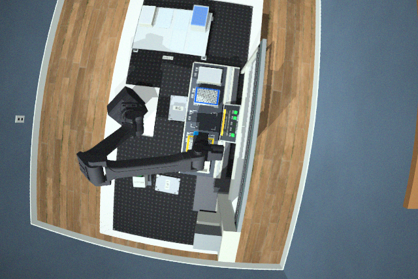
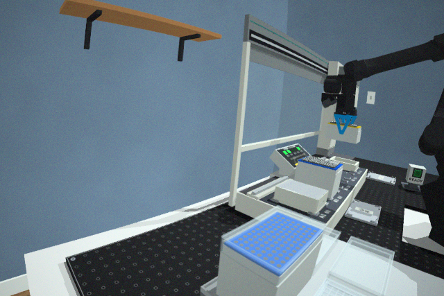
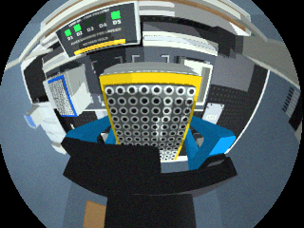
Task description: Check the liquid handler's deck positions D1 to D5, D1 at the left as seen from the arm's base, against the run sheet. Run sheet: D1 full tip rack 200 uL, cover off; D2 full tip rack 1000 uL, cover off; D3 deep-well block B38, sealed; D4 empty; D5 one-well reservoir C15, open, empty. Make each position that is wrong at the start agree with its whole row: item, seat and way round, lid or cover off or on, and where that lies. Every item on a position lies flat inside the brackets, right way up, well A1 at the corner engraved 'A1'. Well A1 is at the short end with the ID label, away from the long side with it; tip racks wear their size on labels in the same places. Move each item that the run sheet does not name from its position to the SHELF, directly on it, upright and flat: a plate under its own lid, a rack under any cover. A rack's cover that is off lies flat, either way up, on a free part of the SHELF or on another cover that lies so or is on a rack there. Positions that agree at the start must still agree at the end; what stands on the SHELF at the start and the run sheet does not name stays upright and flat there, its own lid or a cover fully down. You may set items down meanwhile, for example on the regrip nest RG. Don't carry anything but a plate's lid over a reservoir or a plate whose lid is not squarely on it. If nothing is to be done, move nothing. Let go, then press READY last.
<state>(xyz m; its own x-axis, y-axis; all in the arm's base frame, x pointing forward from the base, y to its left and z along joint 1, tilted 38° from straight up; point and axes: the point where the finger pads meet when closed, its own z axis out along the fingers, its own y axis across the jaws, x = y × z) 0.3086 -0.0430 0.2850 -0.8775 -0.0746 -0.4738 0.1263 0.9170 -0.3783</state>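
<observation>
My hand is 2 cm past the white reservoir, 12 cm to the left of it and 16 cm above it. The rest, counted from my hand: regrip nest: 13 cm behind, 19 cm to the left, 23 cm below; then blue-rimmed tip rack: 3 cm ahead, 24 cm to the left, 11 cm below; then yellow-rimmed tip rack: 1 cm behind, 1 cm above.
</observation>
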